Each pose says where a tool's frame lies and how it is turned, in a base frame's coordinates. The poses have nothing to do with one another.
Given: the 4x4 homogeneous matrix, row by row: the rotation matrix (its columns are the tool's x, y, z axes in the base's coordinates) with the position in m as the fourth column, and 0 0 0 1 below. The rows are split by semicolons.
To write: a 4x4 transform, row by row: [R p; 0 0 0 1], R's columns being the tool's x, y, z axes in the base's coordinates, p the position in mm. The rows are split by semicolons. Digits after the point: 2 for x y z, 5 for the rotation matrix.
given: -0.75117 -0.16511 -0.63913 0.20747; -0.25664 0.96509 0.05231 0.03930; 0.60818 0.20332 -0.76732 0.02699; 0 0 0 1
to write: -0.75117 -0.16511 -0.63913 207.47; -0.25664 0.96509 0.05231 39.30; 0.60818 0.20332 -0.76732 26.99; 0 0 0 1
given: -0.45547 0.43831 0.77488 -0.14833; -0.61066 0.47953 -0.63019 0.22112; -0.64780 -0.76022 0.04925 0.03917; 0 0 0 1
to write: -0.45547 0.43831 0.77488 -148.33; -0.61066 0.47953 -0.63019 221.12; -0.64780 -0.76022 0.04925 39.17; 0 0 0 1
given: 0.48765 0.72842 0.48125 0.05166; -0.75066 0.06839 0.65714 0.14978; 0.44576 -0.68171 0.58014 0.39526; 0 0 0 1
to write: 0.48765 0.72842 0.48125 51.66; -0.75066 0.06839 0.65714 149.78; 0.44576 -0.68171 0.58014 395.26; 0 0 0 1
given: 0.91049 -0.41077 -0.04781 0.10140; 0.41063 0.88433 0.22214 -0.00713; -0.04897 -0.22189 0.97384 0.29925; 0 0 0 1
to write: 0.91049 -0.41077 -0.04781 101.40; 0.41063 0.88433 0.22214 -7.13; -0.04897 -0.22189 0.97384 299.25; 0 0 0 1
